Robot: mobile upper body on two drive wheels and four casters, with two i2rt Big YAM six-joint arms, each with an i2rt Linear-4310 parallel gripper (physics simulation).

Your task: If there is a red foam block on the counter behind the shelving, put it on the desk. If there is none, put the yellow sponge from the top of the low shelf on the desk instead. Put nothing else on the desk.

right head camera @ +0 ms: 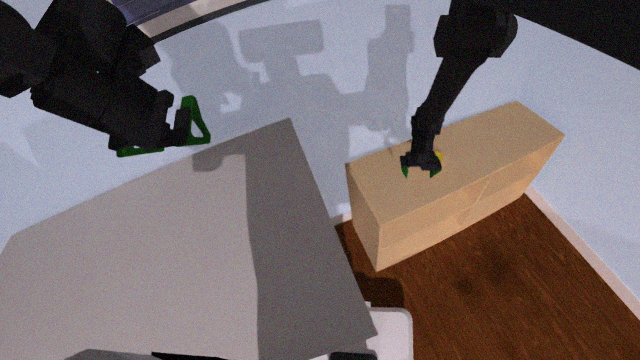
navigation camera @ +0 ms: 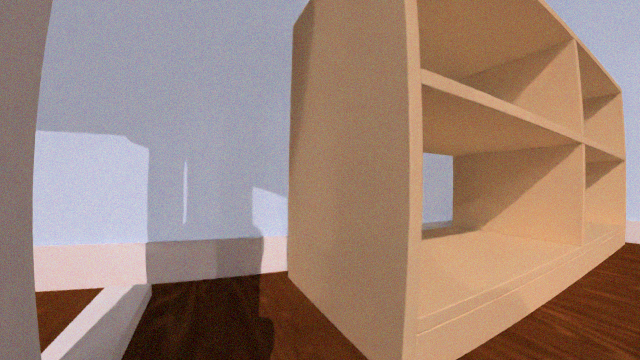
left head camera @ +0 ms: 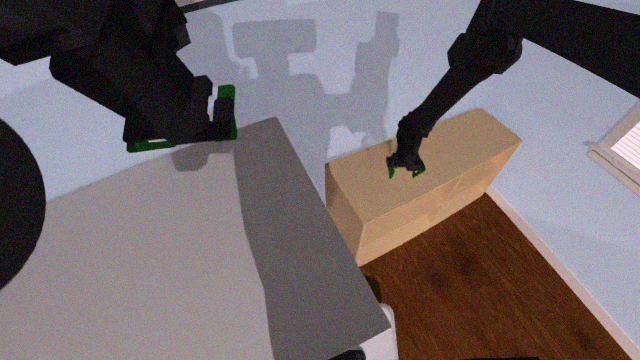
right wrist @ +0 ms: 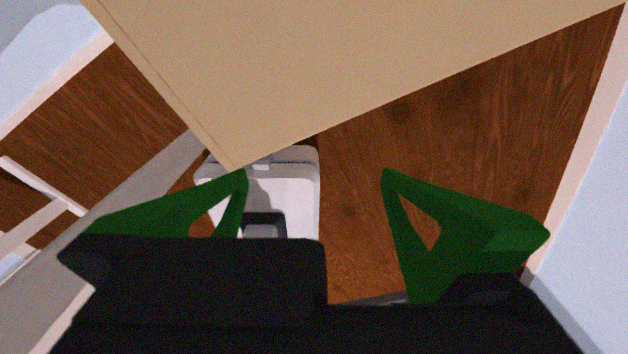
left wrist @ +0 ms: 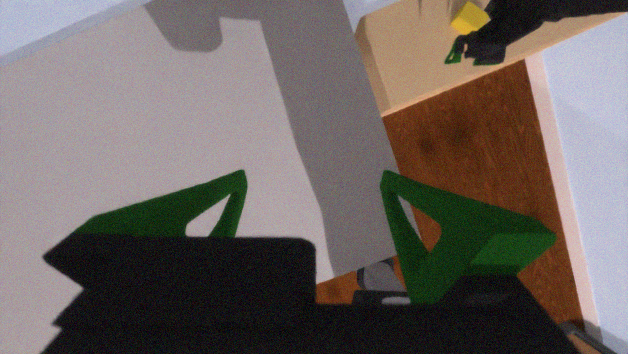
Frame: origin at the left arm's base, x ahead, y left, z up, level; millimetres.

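Seen in the pictures: left gripper, fingertip midpoint: (right head camera: pixel 185 143) (left head camera: pixel 204 138) (left wrist: pixel 313 177); right gripper, fingertip midpoint: (right head camera: pixel 418 177) (left head camera: pixel 401 177) (right wrist: pixel 314 176) (left wrist: pixel 459 62).
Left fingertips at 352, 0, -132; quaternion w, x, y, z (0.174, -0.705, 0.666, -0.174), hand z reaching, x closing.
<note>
A point is followed by its place in that frame, as x, y, z.
The yellow sponge (right head camera: pixel 439 156) @(897, -602, -755) (left wrist: pixel 470 18) @(898, -557, -754) rests on top of the low tan shelf (left head camera: pixel 365 195) @(715, -336, -799) (right head camera: pixel 390 200) @(692, -363, -800) (left wrist: pixel 410 70) @(723, -377, -800) (right wrist: pixel 325 60) @(736, -470, -800) (navigation camera: pixel 350 150) @(671, -269, -1144). In the right head camera it is mostly hidden behind my right gripper; in the left head camera it does not show. My right gripper (left head camera: pixel 404 174) @(685, -456, -640) (right head camera: pixel 420 175) @(685, -456, -640) (left wrist: pixel 459 62) @(685, -456, -640) (right wrist: pixel 314 176) @(685, -456, -640) is open and empty over the shelf top, its fingers beside the sponge, not around it. My left gripper (left head camera: pixel 182 142) (right head camera: pixel 167 145) (left wrist: pixel 313 177) @(352, 0, -132) is open and empty above the far edge of the light grey desk (left head camera: pixel 150 250) @(304, 301, -460) (right head camera: pixel 150 250) @(274, 351, -460) (left wrist: pixel 150 125) @(412, 385, -460). No red foam block shows.
The desk's right edge runs close to the shelf's left end. A pale wall (left head camera: pixel 300 95) @(930, -74, -431) (right head camera: pixel 350 80) @(995, -217, -411) stands behind both. The white robot base (right head camera: pixel 392 325) @(235, -391, -1150) (right wrist: pixel 300 195) @(207, -406, -1150) shows beside the brown wooden floor (left head camera: pixel 475 280) @(443, -1119, -1409) (right head camera: pixel 500 280) @(503, -1081, -1410). A grey-white bar (navigation camera: pixel 120 310) lies low at the left in the navigation camera.
</note>
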